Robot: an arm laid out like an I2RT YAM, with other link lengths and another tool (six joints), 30 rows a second.
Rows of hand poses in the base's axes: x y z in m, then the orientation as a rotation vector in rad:
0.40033 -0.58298 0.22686 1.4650 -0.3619 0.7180
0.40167 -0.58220 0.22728 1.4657 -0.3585 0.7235
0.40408 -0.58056 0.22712 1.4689 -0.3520 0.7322
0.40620 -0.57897 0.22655 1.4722 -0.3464 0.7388
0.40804 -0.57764 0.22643 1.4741 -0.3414 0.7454
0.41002 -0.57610 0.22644 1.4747 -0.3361 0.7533
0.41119 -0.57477 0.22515 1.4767 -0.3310 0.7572
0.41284 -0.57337 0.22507 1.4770 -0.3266 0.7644
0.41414 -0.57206 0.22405 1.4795 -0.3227 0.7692
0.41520 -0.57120 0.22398 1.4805 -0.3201 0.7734
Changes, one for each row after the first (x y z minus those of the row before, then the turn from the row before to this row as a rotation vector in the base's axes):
0.00134 0.00078 0.00042 -0.0005 -0.0011 0.0057
0.00241 0.00164 -0.00016 0.0007 -0.0007 0.0103
0.00212 0.00159 -0.00057 0.0011 0.0001 0.0084
0.00184 0.00133 -0.00012 0.0000 -0.0006 0.0077
0.00198 0.00154 0.00001 -0.0012 -0.0015 0.0083
0.00117 0.00133 -0.00129 0.0001 0.0011 0.0060
0.00165 0.00140 -0.00008 -0.0011 -0.0017 0.0073
0.00130 0.00131 -0.00102 0.0010 0.0000 0.0061
0.00106 0.00086 -0.00007 0.0001 -0.0008 0.0045

